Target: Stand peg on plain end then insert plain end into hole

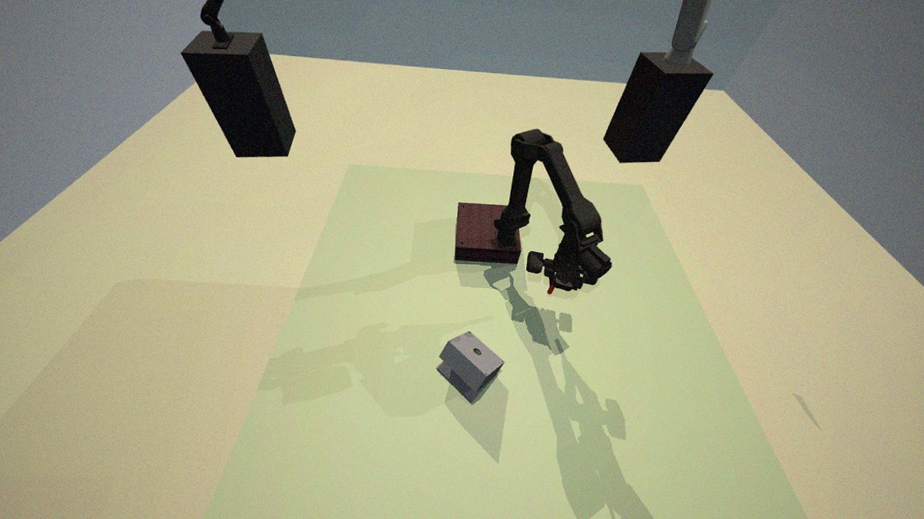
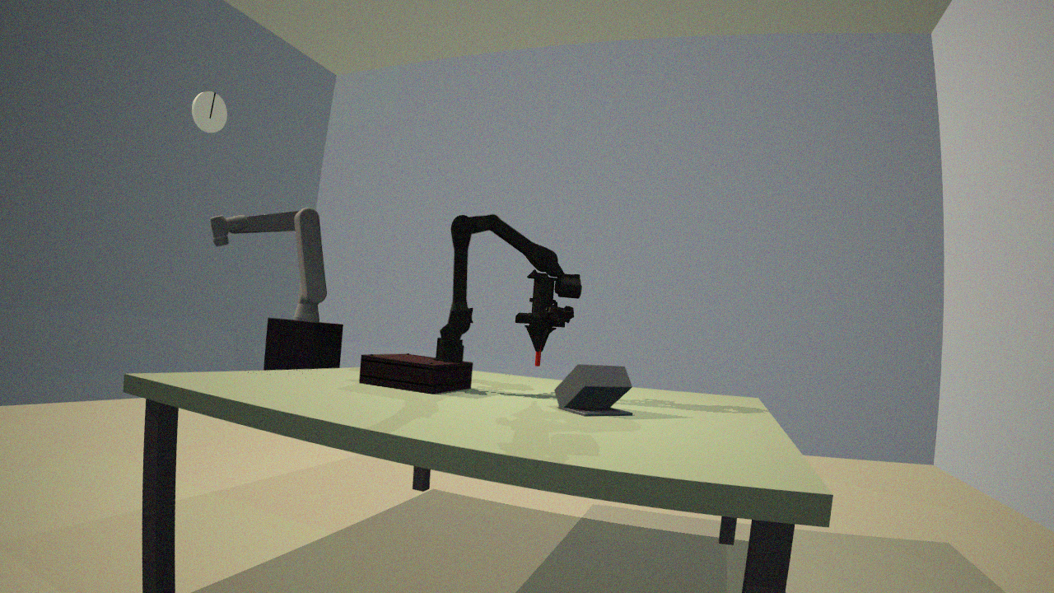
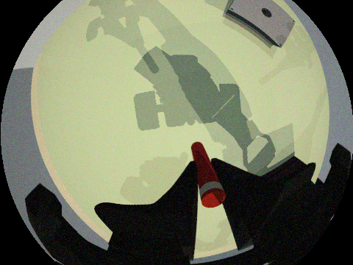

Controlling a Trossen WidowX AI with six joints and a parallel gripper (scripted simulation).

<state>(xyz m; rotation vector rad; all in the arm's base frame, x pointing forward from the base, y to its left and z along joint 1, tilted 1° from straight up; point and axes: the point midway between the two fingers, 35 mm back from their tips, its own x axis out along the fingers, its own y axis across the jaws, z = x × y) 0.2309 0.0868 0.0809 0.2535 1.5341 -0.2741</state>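
My gripper tip is now 17 cm short of the grey sloped panel, 26 cm to the left of it and 7 cm above it. From my gripper tip the other things lie so: red peg: 2 cm above.
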